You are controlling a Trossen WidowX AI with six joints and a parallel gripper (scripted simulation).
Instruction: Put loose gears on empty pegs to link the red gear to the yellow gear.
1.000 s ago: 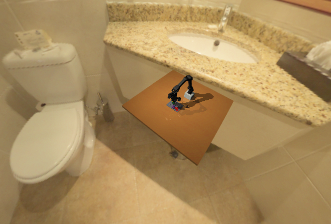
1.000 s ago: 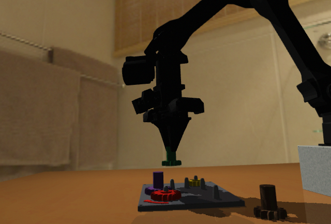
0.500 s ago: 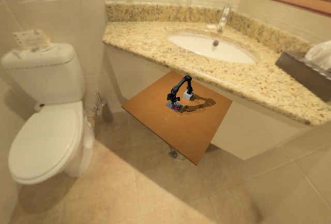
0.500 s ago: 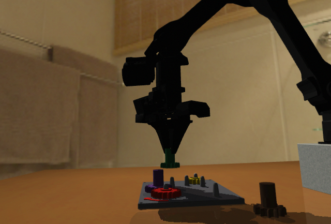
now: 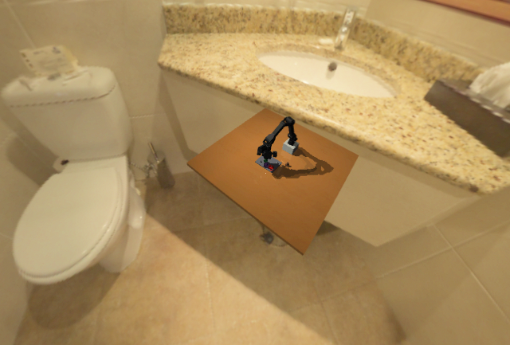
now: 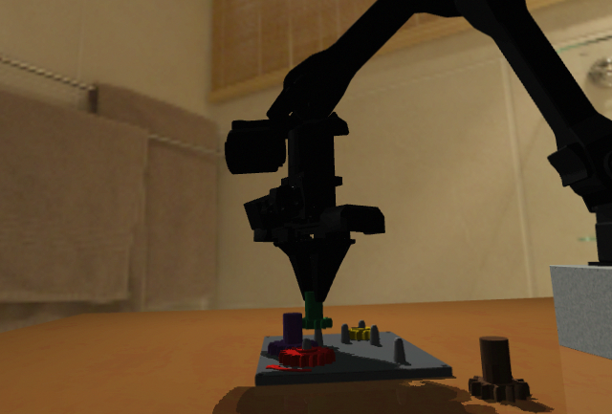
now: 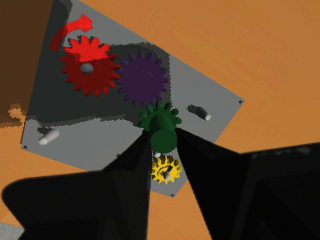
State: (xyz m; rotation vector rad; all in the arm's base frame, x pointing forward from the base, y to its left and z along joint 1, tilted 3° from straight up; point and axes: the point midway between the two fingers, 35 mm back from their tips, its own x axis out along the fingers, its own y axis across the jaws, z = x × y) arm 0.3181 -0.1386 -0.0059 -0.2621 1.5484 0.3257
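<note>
Now: gripper tip 3 cm to the right of the purple gear, 3 cm short of it and 3 cm above it. From my gripper tip the other things lie so: yellow gear 7 cm behind, 4 cm below, 3 cm to the right; then green gear 1 cm below; then red gear 7 cm to the left, 4 cm below, 3 cm ahead.
</note>
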